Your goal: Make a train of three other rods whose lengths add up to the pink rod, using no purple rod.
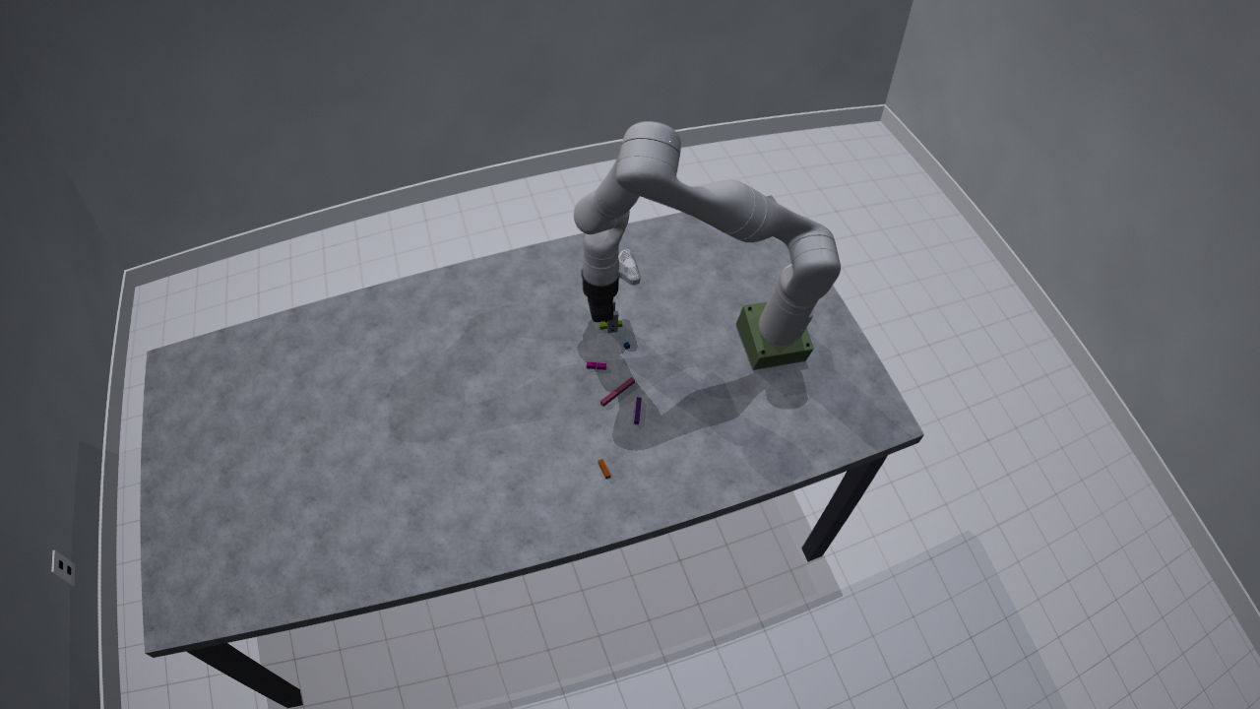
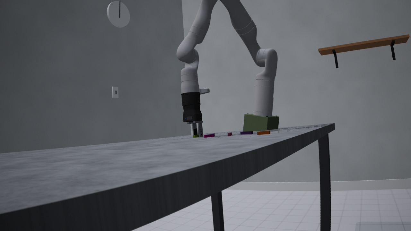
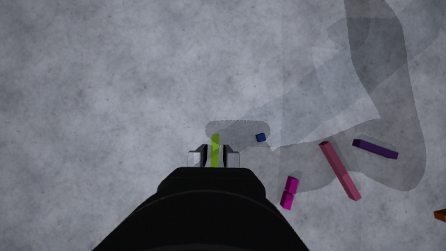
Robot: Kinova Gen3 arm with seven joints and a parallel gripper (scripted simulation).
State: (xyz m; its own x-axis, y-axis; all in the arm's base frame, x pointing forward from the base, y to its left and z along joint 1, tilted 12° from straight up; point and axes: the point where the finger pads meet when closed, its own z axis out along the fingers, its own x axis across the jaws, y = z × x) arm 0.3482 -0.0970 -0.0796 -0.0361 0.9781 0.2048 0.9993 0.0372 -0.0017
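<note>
The lime rod lies 1 cm below my hand. Round my hand: pink rod (2 cm ahead, 18 cm to the left, 1 cm below); then purple rod (2 cm behind, 23 cm to the left, 1 cm below); then small blue rod (2 cm behind, 6 cm to the left, 1 cm below).
</note>
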